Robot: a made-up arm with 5 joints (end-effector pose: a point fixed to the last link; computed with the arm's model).
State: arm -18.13 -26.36 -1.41 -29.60 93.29
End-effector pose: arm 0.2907 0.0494 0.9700 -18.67 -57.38 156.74
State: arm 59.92 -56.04 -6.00 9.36 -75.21
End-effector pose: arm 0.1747 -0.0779 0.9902 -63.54 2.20 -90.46
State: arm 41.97 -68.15 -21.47 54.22 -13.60
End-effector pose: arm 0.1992 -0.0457 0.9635 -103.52 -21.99 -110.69
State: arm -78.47 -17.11 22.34 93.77 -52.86
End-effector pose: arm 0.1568 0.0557 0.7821 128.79 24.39 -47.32
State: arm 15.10 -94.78 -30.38 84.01 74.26
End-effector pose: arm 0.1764 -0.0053 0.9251 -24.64 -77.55 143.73
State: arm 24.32 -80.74 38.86 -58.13 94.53
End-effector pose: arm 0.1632 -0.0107 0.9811 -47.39 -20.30 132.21
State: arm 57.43 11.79 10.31 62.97 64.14
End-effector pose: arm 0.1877 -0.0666 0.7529 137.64 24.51 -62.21
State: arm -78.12 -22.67 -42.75 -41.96 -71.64
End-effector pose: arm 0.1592 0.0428 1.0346 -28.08 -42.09 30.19
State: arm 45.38 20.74 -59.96 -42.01 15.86
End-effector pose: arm 0.2621 -0.1120 0.9938 -51.35 -34.40 -167.59
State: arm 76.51 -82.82 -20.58 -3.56 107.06
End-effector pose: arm 0.1265 0.0302 1.0111 -53.56 -15.63 69.71
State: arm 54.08 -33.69 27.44 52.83 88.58
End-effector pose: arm 0.1971 -0.0792 0.7873 123.64 -11.99 -36.83
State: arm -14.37 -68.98 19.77 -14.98 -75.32
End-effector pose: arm 0.2073 0.0098 0.9808 -57.63 -7.68 -16.36
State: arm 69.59 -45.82 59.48 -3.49 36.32
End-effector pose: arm 0.1902 -0.1162 0.8181 -179.23 -39.33 -107.20
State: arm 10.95 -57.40 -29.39 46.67 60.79
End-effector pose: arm 0.2367 -0.0119 0.9673 -73.16 -77.31 -155.83
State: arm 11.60 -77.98 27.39 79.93 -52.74
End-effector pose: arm 0.2238 -0.0187 0.8279 -148.00 39.91 -86.26
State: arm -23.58 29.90 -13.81 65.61 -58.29
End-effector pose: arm 0.2693 0.0528 0.7429 145.14 34.23 -99.63
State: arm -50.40 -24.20 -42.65 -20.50 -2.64
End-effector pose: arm 0.1891 0.0691 1.0356 -45.74 -30.22 -56.38
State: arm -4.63 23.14 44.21 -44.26 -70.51
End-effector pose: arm 0.3170 0.0084 0.7793 -132.56 53.44 -66.61
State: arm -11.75 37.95 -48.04 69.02 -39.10
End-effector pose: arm 0.3272 0.0405 0.7637 173.49 34.15 -76.86
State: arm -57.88 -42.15 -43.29 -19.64 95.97
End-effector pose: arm 0.1607 0.0280 1.0457 -49.84 -15.79 -146.24
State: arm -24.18 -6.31 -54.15 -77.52 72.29
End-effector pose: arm 0.1736 0.0198 1.0246 -45.30 18.50 -158.72
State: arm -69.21 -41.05 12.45 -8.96 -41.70
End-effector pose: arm 0.1921 0.1314 0.9533 -90.73 -3.09 14.60
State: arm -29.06 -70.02 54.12 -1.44 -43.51
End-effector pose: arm 0.2449 0.0583 0.8849 -106.28 10.00 -25.66
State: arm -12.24 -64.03 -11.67 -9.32 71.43
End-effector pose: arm 0.1848 0.0146 1.0141 -42.59 -34.40 -170.18
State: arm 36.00 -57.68 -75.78 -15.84 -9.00
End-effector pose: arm 0.0469 0.0758 0.9933 14.89 -5.55 -157.08
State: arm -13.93 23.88 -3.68 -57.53 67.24
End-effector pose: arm 0.3595 0.0601 0.8791 -53.62 -81.94 -154.23
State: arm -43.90 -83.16 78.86 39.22 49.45
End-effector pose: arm 0.1893 0.0567 0.7580 154.63 -23.03 25.31
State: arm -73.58 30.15 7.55 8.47 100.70
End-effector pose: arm 0.1916 0.1578 0.7307 115.63 -9.18 101.09
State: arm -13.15 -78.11 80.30 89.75 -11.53
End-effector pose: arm 0.1291 0.0043 0.7424 134.97 29.72 -68.60
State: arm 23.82 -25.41 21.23 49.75 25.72
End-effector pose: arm 0.2546 -0.0405 0.7971 166.06 -5.29 -60.77
